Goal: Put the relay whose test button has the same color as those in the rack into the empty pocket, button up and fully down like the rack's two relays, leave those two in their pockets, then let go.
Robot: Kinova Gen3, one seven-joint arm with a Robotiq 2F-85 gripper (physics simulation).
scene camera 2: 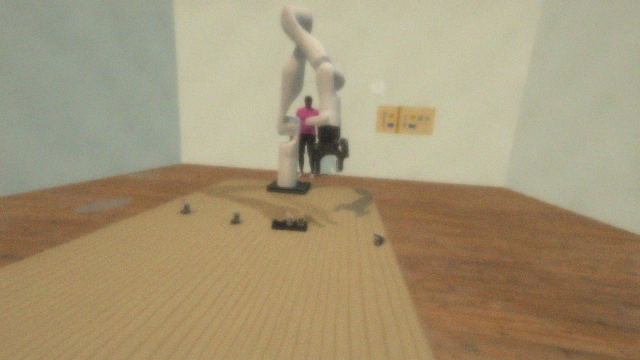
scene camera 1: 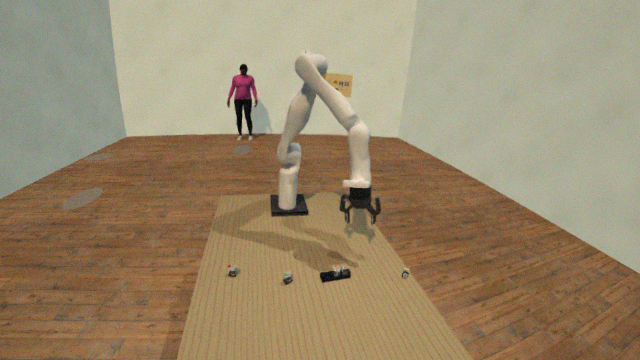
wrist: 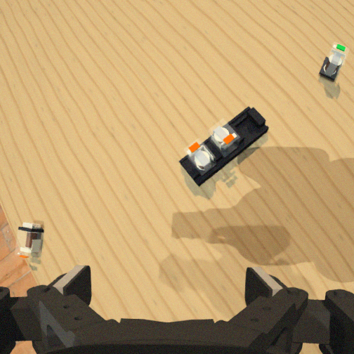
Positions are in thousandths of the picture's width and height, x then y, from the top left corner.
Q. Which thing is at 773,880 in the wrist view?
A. My gripper.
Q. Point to a black rack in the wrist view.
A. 705,352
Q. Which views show my gripper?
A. Scene camera 2, scene camera 1 and the wrist view: all of them.
